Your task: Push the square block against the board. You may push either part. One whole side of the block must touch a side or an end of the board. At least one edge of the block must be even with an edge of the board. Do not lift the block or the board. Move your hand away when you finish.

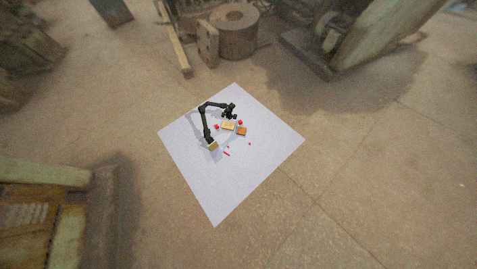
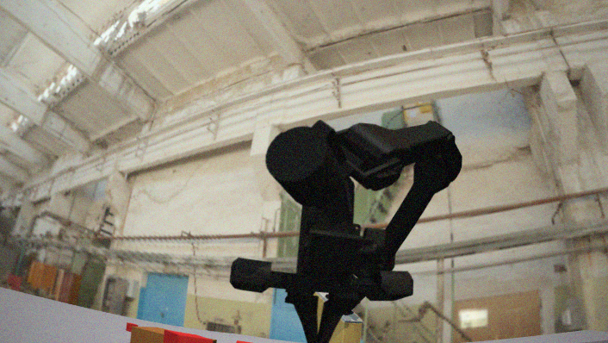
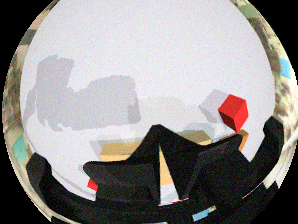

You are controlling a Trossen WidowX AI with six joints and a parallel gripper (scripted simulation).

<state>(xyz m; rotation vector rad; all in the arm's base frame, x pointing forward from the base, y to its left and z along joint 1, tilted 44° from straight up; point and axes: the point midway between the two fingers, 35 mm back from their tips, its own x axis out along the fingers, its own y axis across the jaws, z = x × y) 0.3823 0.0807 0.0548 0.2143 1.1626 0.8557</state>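
Right now my gripper tip is 80 mm past the board, 40 mm to the left of it and 20 mm above it. The rest, counted from my gripper tip: square block (20 mm behind, 220 mm to the right, 20 mm below).
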